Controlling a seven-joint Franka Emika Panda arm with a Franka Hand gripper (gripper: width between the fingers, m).
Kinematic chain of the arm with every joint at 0, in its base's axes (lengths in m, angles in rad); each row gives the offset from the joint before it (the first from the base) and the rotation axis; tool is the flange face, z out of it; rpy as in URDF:
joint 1: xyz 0 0 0.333 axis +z
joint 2: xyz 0 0 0 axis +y
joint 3: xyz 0 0 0.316 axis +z
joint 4: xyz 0.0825 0 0 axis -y
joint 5: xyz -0.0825 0 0.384 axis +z
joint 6: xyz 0 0 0 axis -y
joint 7: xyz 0.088 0 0 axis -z
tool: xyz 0 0 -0.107 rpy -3.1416 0 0
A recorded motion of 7 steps. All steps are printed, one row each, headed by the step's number.
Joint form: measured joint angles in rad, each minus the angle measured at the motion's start. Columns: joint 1, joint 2, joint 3, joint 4, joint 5, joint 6, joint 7.
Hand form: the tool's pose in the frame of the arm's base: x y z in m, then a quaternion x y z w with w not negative. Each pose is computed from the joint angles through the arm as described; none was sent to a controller.
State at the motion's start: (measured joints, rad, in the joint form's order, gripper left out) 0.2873 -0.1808 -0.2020 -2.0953 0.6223 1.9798 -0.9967
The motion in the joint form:
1: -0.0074 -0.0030 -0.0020 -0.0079 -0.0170 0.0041 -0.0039
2: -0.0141 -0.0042 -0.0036 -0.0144 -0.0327 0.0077 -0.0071
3: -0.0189 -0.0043 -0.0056 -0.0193 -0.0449 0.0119 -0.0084
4: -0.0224 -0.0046 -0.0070 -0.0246 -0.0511 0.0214 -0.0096
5: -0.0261 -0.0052 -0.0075 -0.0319 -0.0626 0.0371 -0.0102
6: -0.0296 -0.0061 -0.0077 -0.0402 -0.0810 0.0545 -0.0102
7: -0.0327 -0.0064 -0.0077 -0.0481 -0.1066 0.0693 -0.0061
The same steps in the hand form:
1: 0.5077 0.0694 0.5138 -0.87134 -0.39185 -0.15487 0.25147
2: 0.5073 0.0641 0.5109 -0.87356 -0.39225 -0.15239 0.24454
3: 0.5073 0.0597 0.5084 -0.87568 -0.39166 -0.15056 0.23898
4: 0.5077 0.0563 0.5065 -0.87753 -0.38979 -0.15163 0.23455
5: 0.5081 0.0526 0.5040 -0.87996 -0.38833 -0.15321 0.22672
6: 0.5083 0.0488 0.5012 -0.88260 -0.38830 -0.15369 0.21592
7: 0.5084 0.0452 0.4980 -0.88575 -0.38892 -0.15115 0.20334

